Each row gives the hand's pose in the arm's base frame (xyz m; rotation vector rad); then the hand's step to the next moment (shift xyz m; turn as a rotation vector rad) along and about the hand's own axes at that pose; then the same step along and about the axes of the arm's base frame.
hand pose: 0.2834 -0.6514 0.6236 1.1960 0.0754 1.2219
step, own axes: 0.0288 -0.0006 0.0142 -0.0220 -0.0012 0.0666
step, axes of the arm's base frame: 0.0211 0.0121 0.0210 0.0324 -0.0599 0.0169
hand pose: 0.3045 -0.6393 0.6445 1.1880 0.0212 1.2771
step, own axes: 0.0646 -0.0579 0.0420 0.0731 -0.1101 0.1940
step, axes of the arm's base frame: 0.0902 0.0295 0.0167 0.2212 -0.0557 0.0553
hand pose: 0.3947 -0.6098 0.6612 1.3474 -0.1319 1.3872
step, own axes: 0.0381 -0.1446 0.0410 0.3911 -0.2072 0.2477
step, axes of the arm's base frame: 0.1423 0.0447 -0.0422 0.4198 0.1321 0.2521
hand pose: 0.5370 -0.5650 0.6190 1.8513 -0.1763 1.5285
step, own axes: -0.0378 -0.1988 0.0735 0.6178 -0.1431 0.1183
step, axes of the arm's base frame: 0.1521 0.0895 -0.1233 0.3478 0.2366 0.4891
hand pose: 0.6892 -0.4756 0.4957 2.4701 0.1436 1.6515
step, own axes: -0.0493 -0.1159 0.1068 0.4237 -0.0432 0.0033
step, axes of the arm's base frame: 0.0812 0.0962 -0.1068 0.1660 0.1149 0.3750
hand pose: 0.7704 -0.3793 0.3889 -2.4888 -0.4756 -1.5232
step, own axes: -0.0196 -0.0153 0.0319 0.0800 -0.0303 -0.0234
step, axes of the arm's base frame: 0.0127 0.0210 -0.0321 0.0033 0.0346 0.0816
